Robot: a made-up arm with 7 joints.
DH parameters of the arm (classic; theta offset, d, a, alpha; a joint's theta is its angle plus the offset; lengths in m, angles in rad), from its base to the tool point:
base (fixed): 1.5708 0.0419 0 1.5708
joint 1: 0 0.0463 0.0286 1.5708
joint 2: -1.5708 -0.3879 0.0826 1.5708
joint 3: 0 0.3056 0.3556 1.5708
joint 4: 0 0.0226 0.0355 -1.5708
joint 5: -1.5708 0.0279 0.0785 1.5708
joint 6: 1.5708 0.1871 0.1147 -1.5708
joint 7: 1.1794 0 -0.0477 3.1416
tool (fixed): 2.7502 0.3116 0 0
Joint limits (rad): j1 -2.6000..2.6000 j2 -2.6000..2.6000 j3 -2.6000..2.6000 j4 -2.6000..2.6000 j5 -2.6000..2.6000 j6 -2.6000..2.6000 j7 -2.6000..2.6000
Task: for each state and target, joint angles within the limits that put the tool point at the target. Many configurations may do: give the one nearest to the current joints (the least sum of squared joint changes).
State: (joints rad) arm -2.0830 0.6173 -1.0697 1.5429 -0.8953 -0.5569 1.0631
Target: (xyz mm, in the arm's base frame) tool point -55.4 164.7 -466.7
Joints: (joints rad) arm -2.4152 0.6560 -0.9425 1.2452 -1.1912 -0.3063 1.0681
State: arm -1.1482 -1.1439 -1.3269 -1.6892 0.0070 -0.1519 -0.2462
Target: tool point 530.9 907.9 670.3
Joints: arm -1.1419 -1.2631 -1.1981 -1.9261 -0.3788 0.2443 -0.0850
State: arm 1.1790 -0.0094 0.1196 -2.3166 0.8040 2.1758 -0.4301
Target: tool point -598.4 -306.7 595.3
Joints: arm 1.0961 0.5898 0.0752 -2.6000 1.0502 1.7430 -0.5204
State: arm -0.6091 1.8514 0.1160 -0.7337 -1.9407 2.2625 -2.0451
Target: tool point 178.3 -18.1 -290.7
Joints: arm -1.1571 2.2968 1.0494 -1.1985 -1.7305 2.6000 -2.0429
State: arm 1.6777 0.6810 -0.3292 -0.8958 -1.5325 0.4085 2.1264
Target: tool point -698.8 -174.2 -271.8
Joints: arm 1.7676 0.6440 -0.1162 -0.7224 -1.6779 0.2373 2.1101
